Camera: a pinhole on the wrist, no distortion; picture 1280 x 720 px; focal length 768.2 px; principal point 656.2 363.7 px. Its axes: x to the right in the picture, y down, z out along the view. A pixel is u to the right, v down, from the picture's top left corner.
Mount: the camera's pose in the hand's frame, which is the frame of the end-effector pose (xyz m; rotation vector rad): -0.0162 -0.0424 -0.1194 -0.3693 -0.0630 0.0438
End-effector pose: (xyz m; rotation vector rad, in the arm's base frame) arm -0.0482 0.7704 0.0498 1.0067 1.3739 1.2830
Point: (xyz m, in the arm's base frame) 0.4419 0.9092 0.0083
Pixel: 783.6 52.1
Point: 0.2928 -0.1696 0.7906
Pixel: outside the picture
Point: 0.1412 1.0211 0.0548
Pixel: 1216.1 194.2
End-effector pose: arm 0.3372 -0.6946 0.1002 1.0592 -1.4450 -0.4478
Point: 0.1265 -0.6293 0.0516
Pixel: 486.5 348.3
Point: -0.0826 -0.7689 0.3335
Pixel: 919.6 538.9
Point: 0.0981 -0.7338 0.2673
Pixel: 939.7 568.5
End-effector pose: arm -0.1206 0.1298 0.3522 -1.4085 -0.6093 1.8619
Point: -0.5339 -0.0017 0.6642
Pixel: 411.7 88.1
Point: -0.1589 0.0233 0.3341
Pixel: 517.0 663.4
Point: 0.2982 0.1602 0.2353
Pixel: behind the camera
